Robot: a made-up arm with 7 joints. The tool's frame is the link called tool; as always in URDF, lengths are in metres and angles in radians. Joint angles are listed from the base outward. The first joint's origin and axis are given. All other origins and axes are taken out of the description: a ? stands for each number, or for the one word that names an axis. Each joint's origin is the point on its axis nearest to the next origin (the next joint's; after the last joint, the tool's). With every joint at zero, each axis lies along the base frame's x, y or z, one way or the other. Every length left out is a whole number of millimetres.
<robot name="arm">
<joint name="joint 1" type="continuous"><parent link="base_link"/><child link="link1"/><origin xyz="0 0 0.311"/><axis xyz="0 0 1"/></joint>
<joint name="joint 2" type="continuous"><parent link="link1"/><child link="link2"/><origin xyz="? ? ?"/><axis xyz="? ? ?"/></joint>
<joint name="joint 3" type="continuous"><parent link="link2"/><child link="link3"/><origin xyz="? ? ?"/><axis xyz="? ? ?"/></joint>
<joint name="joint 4" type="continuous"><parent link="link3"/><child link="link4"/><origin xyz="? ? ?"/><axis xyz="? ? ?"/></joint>
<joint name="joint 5" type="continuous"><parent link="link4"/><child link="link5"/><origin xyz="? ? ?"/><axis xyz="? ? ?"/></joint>
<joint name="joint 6" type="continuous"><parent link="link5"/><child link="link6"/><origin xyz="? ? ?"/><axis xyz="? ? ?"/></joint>
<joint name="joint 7" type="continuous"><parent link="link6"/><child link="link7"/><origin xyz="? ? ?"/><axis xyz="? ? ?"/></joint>
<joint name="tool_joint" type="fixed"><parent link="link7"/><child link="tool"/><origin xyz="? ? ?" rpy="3.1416 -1.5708 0"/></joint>
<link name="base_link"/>
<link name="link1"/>
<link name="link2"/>
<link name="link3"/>
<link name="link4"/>
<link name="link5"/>
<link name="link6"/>
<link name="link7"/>
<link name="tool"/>
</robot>
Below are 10 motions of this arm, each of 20 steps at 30 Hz.
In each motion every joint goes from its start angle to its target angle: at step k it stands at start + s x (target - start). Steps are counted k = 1, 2, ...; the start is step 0. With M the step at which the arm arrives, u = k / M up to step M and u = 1 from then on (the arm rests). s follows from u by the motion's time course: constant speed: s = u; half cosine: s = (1 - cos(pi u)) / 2; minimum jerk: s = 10 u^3 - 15 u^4 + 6 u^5.
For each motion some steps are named. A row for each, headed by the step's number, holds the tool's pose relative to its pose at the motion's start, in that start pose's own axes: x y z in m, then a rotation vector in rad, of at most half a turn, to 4 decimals.
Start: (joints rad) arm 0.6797 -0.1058 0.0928 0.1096 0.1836 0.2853 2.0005
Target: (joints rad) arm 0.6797 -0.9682 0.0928 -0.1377 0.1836 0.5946 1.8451
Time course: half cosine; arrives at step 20
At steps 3, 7, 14, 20:
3: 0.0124 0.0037 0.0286 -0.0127 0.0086 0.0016
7: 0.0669 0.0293 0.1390 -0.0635 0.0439 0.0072
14: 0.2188 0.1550 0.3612 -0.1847 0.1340 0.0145
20: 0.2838 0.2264 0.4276 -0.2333 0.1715 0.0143

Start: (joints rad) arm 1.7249 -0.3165 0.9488 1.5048 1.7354 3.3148 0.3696
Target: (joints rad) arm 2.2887 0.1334 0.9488 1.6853 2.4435 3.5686 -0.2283
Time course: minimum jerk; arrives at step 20
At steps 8, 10, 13, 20:
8: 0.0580 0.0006 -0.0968 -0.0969 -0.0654 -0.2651
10: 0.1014 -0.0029 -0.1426 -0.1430 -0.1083 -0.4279
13: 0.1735 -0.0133 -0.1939 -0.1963 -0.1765 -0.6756
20: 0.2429 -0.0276 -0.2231 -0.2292 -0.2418 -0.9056

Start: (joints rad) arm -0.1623 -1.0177 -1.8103 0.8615 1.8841 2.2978 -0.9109
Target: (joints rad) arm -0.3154 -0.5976 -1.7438 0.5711 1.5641 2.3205 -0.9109
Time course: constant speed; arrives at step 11
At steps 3, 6, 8, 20:
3: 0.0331 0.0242 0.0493 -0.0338 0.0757 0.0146
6: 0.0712 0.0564 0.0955 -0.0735 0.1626 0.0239
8: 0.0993 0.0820 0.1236 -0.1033 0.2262 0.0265
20: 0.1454 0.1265 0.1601 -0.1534 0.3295 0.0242

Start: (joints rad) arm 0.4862 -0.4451 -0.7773 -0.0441 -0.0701 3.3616 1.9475
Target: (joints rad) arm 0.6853 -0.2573 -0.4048 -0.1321 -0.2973 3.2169 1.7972
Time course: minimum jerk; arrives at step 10
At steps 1, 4, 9, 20:
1: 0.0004 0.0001 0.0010 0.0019 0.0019 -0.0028
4: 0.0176 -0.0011 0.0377 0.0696 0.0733 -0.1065
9: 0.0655 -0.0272 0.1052 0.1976 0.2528 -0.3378
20: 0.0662 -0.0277 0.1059 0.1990 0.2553 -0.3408

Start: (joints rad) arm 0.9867 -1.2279 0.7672 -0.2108 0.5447 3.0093 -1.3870
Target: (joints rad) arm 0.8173 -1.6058 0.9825 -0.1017 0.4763 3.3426 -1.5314
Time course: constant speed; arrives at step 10
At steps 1, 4, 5, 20:
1: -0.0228 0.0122 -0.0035 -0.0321 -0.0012 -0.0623
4: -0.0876 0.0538 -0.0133 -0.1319 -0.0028 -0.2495
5: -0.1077 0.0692 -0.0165 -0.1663 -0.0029 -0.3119
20: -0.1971 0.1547 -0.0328 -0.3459 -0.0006 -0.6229

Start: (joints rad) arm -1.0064 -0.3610 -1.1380 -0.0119 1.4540 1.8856 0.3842
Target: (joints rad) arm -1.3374 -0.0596 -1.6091 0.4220 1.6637 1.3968 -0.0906
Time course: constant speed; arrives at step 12
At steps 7, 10, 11, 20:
7: 0.2066 -0.0460 0.0227 -0.2111 -0.0095 -0.6310
10: 0.2992 -0.0956 0.0127 -0.3149 0.0189 -0.8652
11: 0.3292 -0.1163 0.0061 -0.3504 0.0322 -0.9374
20: 0.3582 -0.1392 -0.0023 -0.3862 0.0474 -1.0067

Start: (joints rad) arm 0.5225 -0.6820 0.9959 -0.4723 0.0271 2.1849 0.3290
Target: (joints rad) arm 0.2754 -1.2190 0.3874 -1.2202 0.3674 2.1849 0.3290
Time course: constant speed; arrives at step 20
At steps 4, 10, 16, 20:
4: 0.0484 0.0041 -0.0002 0.1019 0.0838 -0.1010
10: 0.1065 -0.0091 -0.0087 0.2883 0.1650 -0.2102
16: 0.1445 -0.0332 -0.0283 0.4937 0.1829 -0.2669
20: 0.1599 -0.0495 -0.0474 0.6282 0.1574 -0.2756

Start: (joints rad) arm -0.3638 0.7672 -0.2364 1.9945 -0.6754 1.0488 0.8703
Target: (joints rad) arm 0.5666 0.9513 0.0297 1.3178 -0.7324 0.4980 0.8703
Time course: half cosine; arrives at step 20
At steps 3, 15, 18, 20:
3: 0.0094 -0.0128 -0.0124 0.0459 0.0052 -0.0029
15: 0.1514 0.0287 -0.1910 0.7313 -0.0265 0.1686
18: 0.1721 0.0684 -0.1927 0.8349 -0.0604 0.2225
20: 0.1761 0.0769 -0.1916 0.8556 -0.0684 0.2338

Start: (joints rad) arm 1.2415 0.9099 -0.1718 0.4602 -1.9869 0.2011 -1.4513
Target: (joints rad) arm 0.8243 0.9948 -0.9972 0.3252 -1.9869 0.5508 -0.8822
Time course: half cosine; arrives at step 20
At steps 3, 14, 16, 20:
3: -0.0072 0.0008 -0.0071 -0.0110 -0.0600 0.0278
14: -0.0992 -0.0011 -0.1222 -0.3093 -0.8278 0.3336
16: -0.1109 -0.0035 -0.1419 -0.3727 -0.9331 0.3619
20: -0.1204 -0.0060 -0.1592 -0.4300 -1.0215 0.3815

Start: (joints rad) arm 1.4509 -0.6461 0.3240 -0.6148 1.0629 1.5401 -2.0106
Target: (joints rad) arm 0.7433 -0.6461 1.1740 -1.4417 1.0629 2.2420 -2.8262
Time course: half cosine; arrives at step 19
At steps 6, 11, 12, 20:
6: 0.0065 0.1247 -0.0394 -0.3882 -0.0593 -0.1837
11: 0.0450 0.2997 -0.1520 -1.0646 -0.2884 -0.4293
12: 0.0558 0.3256 -0.1781 -1.1948 -0.3507 -0.4570
20: 0.1038 0.3971 -0.2805 -1.6695 -0.6314 -0.4654

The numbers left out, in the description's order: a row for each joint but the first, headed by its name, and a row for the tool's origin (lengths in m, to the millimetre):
joint 2: xyz 0 -0.059 0, axis 0 -1 0
joint 3: xyz 0 0 0.347, axis 0 0 1
joint 4: xyz 0.019 0.044 0, axis 0 1 0
joint 5: xyz -0.013 0 0.376, axis 0 0 1
joint 6: xyz 0 -0.132 0, axis 0 -1 0
joint 7: xyz 0.019 0 0.139, axis 1 0 0
tool: xyz 0 0 0

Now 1 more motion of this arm.
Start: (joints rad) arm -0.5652 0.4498 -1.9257 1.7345 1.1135 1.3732 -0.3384
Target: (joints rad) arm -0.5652 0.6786 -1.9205 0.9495 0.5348 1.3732 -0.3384
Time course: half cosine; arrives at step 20
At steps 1, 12, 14, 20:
1: 0.0021 -0.0012 0.0001 0.0027 0.0028 -0.0030
12: 0.2108 -0.1107 -0.0655 0.1978 0.3729 -0.2973
14: 0.2499 -0.1259 -0.0978 0.2135 0.4692 -0.3530
20: 0.3006 -0.1412 -0.1552 0.2178 0.6191 -0.4289

